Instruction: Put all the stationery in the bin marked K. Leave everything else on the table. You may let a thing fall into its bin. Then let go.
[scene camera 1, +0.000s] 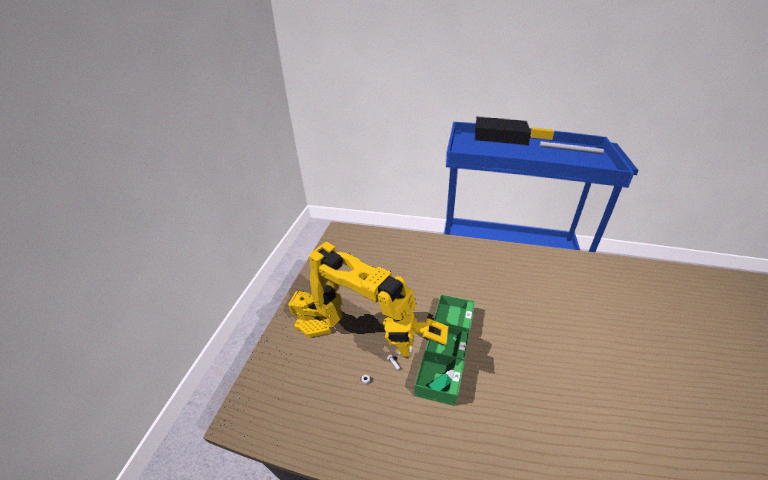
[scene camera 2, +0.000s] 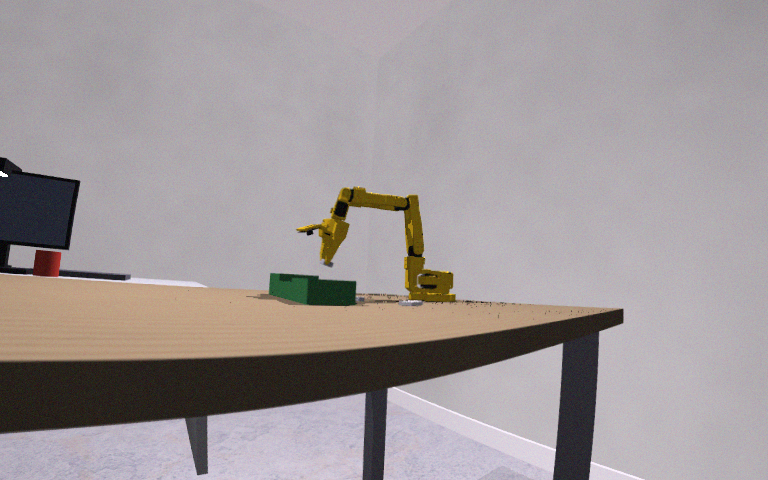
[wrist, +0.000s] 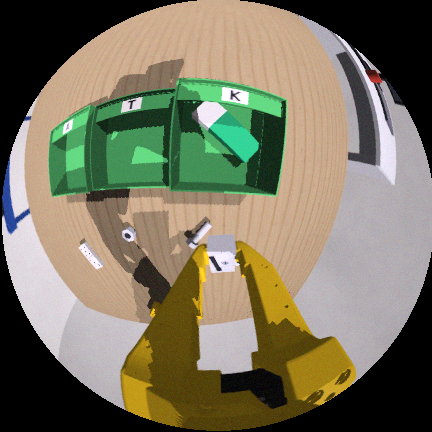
Labels:
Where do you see a green three-compartment bin row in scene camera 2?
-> At 306, 289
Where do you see a green three-compartment bin row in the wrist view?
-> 144, 139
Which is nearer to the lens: the eraser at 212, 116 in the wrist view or the pencil sharpener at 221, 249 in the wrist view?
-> The pencil sharpener.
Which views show the green three-compartment bin row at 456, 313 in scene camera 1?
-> Scene camera 1, scene camera 2 and the wrist view: all of them.

